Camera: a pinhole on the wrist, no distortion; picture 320 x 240 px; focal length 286.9 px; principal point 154.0 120.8 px. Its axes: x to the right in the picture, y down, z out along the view. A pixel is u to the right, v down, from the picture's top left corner.
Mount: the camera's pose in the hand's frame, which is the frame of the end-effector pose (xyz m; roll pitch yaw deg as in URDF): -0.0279 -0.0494 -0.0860 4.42 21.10 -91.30
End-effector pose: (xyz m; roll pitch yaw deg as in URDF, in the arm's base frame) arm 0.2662 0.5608 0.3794 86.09 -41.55 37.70
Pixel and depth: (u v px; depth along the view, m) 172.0 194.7 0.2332
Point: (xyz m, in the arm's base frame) 0.4322 0.5124 0.2823
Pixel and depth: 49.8 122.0 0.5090
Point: 0.5217 0.1805 0.3154
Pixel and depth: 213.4 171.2 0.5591
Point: 0.7120 0.3705 0.1427
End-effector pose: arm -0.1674 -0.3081 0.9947 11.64 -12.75 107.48
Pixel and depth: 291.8 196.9 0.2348
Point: 0.0764 -0.2299 1.0417
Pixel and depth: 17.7 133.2 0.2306
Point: -0.0860 -0.3554 1.1421
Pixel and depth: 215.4 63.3 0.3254
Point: 0.1257 -0.3723 1.1016
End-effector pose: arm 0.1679 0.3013 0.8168 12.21 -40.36 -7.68
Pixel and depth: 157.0 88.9 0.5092
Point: -0.1776 0.0363 0.9807
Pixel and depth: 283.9 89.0 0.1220
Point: 0.1243 0.1639 0.7643
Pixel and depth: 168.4 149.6 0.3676
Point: -0.0135 0.0750 0.9575
